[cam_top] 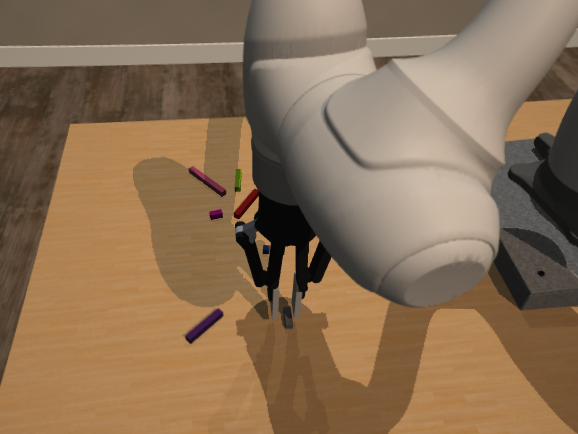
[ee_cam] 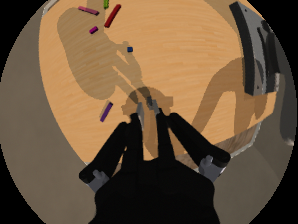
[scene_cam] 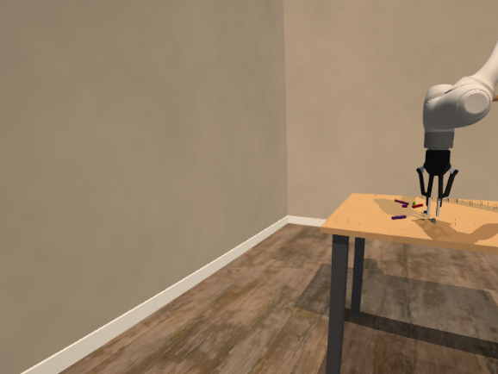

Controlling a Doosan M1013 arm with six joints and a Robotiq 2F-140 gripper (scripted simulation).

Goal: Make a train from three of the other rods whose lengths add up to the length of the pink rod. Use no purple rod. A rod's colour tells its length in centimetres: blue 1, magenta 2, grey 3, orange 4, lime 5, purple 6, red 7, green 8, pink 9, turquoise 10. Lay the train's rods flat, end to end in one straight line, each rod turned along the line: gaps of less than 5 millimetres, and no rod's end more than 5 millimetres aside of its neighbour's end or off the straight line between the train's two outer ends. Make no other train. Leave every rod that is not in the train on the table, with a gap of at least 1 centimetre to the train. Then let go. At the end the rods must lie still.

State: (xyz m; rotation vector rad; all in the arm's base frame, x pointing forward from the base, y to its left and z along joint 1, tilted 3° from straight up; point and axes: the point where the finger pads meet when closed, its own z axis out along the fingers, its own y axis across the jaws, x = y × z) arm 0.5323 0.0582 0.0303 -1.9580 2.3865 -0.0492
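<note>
Right now my hand is 1 cm past the grey rod and 5 cm above it. Round my hand: magenta rod (5 cm ahead, 23 cm to the right, 5 cm below); then purple rod (11 cm ahead, 2 cm to the right, 5 cm below); then blue rod (1 cm behind, 13 cm to the right, 5 cm below).
</note>
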